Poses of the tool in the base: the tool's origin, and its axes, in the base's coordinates. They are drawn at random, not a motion.
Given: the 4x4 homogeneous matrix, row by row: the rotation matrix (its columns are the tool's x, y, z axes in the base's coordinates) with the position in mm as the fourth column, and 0 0 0 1 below. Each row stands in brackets.
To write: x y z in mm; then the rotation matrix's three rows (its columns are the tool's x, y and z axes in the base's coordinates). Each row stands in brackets. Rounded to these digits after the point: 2 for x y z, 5 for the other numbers.
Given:
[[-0.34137 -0.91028 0.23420 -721.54], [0.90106 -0.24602 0.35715 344.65], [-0.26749 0.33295 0.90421 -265.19], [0 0 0 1]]
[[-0.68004 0.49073 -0.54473 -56.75], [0.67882 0.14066 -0.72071 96.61], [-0.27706 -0.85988 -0.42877 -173.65], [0 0 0 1]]
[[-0.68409 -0.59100 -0.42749 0.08], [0.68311 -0.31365 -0.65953 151.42], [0.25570 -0.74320 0.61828 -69.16], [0 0 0 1]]
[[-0.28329 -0.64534 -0.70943 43.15], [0.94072 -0.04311 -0.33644 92.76], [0.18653 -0.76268 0.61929 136.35], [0 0 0 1]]
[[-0.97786 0.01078 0.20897 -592.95], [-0.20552 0.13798 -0.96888 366.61], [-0.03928 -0.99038 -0.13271 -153.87], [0 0 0 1]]
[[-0.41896 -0.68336 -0.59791 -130.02], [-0.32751 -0.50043 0.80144 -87.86], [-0.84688 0.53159 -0.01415 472.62], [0 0 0 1]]
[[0.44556 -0.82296 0.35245 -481.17], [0.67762 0.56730 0.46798 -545.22], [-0.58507 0.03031 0.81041 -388.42], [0 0 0 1]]
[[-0.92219 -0.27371 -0.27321 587.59], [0.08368 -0.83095 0.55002 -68.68], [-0.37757 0.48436 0.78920 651.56], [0 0 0 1]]
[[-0.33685 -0.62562 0.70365 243.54], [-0.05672 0.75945 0.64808 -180.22], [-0.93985 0.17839 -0.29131 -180.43], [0 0 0 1]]
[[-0.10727 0.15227 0.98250 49.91], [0.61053 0.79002 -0.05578 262.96], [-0.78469 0.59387 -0.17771 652.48], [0 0 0 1]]
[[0.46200 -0.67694 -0.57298 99.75], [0.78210 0.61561 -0.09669 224.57], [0.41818 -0.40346 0.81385 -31.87], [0 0 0 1]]
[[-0.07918 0.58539 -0.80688 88.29], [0.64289 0.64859 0.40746 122.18], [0.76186 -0.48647 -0.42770 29.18], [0 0 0 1]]
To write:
[-721.54 344.65 -265.19], [[-0.34137 -0.91028 0.23420], [0.90106 -0.24602 0.35715], [-0.26749 0.33295 0.90421]]
[-56.75 96.61 -173.65], [[-0.68004 0.49073 -0.54473], [0.67882 0.14066 -0.72071], [-0.27706 -0.85988 -0.42877]]
[0.08 151.42 -69.16], [[-0.68409 -0.59100 -0.42749], [0.68311 -0.31365 -0.65953], [0.25570 -0.74320 0.61828]]
[43.15 92.76 136.35], [[-0.28329 -0.64534 -0.70943], [0.94072 -0.04311 -0.33644], [0.18653 -0.76268 0.61929]]
[-592.95 366.61 -153.87], [[-0.97786 0.01078 0.20897], [-0.20552 0.13798 -0.96888], [-0.03928 -0.99038 -0.13271]]
[-130.02 -87.86 472.62], [[-0.41896 -0.68336 -0.59791], [-0.32751 -0.50043 0.80144], [-0.84688 0.53159 -0.01415]]
[-481.17 -545.22 -388.42], [[0.44556 -0.82296 0.35245], [0.67762 0.56730 0.46798], [-0.58507 0.03031 0.81041]]
[587.59 -68.68 651.56], [[-0.92219 -0.27371 -0.27321], [0.08368 -0.83095 0.55002], [-0.37757 0.48436 0.78920]]
[243.54 -180.22 -180.43], [[-0.33685 -0.62562 0.70365], [-0.05672 0.75945 0.64808], [-0.93985 0.17839 -0.29131]]
[49.91 262.96 652.48], [[-0.10727 0.15227 0.98250], [0.61053 0.79002 -0.05578], [-0.78469 0.59387 -0.17771]]
[99.75 224.57 -31.87], [[0.46200 -0.67694 -0.57298], [0.78210 0.61561 -0.09669], [0.41818 -0.40346 0.81385]]
[88.29 122.18 29.18], [[-0.07918 0.58539 -0.80688], [0.64289 0.64859 0.40746], [0.76186 -0.48647 -0.42770]]

